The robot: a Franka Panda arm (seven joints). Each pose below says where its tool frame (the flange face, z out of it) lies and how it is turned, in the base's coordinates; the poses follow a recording.
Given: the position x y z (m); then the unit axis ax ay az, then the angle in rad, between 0 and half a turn.
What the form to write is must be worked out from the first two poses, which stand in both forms.
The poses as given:
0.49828 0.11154 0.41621 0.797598 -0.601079 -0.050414 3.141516
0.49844 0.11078 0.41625 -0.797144 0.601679 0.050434 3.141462
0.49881 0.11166 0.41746 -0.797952 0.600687 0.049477 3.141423
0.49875 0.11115 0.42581 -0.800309 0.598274 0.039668 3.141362
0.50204 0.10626 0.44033 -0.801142 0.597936 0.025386 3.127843
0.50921 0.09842 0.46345 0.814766 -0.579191 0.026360 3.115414
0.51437 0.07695 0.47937 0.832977 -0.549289 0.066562 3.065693
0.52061 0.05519 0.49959 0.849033 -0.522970 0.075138 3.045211
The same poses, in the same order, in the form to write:
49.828 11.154 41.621 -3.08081 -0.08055 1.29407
49.844 11.078 41.625 -3.08056 -0.08041 1.29558
49.881 11.166 41.746 -3.08180 -0.07894 1.29293
49.875 11.115 42.581 -3.09383 -0.06340 1.28538
50.204 10.626 44.033 -3.10019 -0.03246 1.28300
50.921 9.842 46.345 3.08969 0.02779 1.23669
51.437 7.695 47.937 3.00466 0.06913 1.17069
52.061 5.519 49.959 2.98031 0.07704 1.11037

